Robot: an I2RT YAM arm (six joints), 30 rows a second.
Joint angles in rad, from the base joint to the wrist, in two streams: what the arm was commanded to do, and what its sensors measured. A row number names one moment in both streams.
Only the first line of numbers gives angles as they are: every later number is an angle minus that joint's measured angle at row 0.
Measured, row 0:
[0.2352, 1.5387, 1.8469, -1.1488, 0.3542, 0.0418]
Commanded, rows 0 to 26:
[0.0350, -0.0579, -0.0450, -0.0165, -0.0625, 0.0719]
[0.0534, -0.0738, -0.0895, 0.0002, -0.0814, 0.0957]
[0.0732, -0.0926, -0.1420, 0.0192, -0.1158, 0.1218]
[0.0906, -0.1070, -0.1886, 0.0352, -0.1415, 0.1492]
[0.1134, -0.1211, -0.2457, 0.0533, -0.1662, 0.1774]
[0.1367, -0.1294, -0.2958, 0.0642, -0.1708, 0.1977]
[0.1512, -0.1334, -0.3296, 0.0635, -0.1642, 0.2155]
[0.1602, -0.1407, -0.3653, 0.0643, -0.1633, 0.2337]
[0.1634, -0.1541, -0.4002, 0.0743, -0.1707, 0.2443]
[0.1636, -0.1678, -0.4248, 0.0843, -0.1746, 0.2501]
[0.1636, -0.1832, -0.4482, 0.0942, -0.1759, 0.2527]
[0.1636, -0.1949, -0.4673, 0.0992, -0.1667, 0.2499]
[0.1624, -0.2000, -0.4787, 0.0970, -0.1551, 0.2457]
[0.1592, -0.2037, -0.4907, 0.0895, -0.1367, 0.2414]
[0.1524, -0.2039, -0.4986, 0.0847, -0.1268, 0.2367]
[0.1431, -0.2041, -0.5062, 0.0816, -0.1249, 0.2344]
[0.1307, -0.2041, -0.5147, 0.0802, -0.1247, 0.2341]
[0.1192, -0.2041, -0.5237, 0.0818, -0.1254, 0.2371]
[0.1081, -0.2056, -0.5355, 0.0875, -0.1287, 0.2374]
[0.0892, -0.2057, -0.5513, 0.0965, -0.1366, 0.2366]
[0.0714, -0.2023, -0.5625, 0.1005, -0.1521, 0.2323]
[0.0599, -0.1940, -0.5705, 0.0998, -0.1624, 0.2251]
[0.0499, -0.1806, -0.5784, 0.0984, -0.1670, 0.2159]
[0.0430, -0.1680, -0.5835, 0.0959, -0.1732, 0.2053]
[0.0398, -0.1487, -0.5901, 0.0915, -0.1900, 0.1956]
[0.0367, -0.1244, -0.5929, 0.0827, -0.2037, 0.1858]
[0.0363, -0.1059, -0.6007, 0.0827, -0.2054, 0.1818]
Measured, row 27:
[0.0385, -0.1496, -0.5798, 0.0980, -0.1698, 0.2060]
